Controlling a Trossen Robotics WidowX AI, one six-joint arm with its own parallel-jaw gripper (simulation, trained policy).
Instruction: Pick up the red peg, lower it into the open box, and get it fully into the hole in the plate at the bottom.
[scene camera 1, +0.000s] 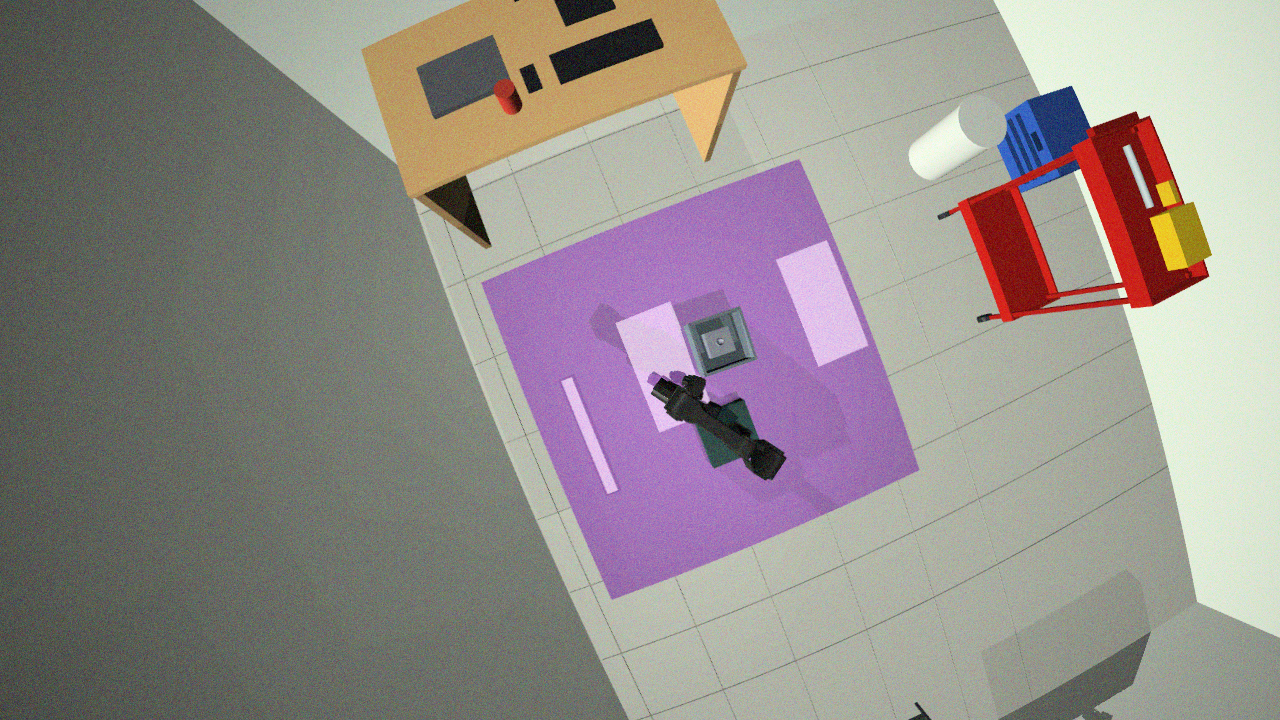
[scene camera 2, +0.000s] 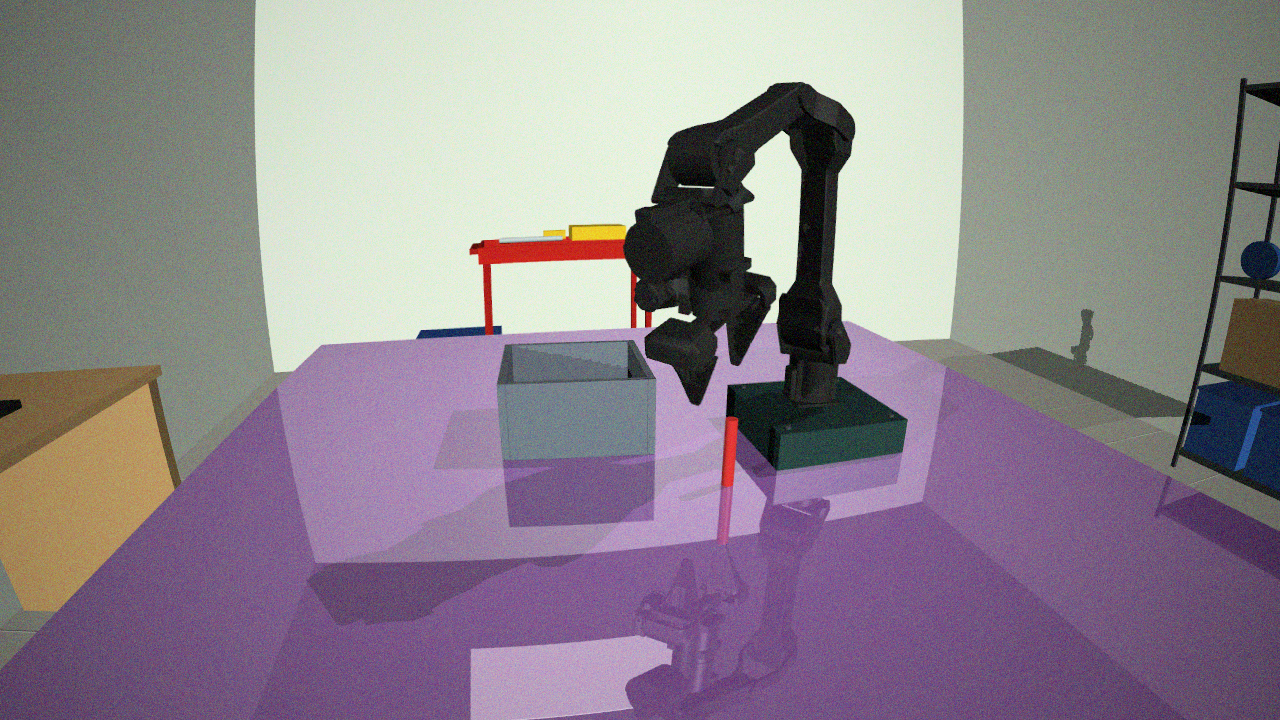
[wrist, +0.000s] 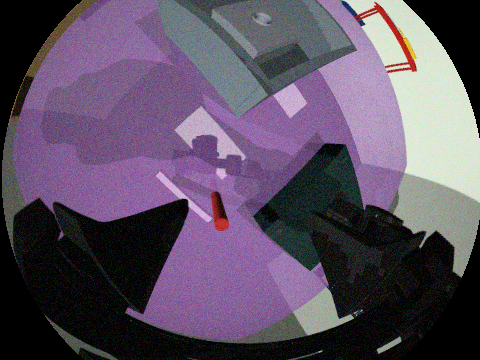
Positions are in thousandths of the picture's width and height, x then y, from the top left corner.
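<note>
A red peg (scene camera 2: 570, 620) is in my sight, and so is a grey box (scene camera 2: 482, 578). As for my own gripper (scene camera 2: 560, 533), I see it there and find it in the wrist camera's view too (wrist: 522, 590).
</note>
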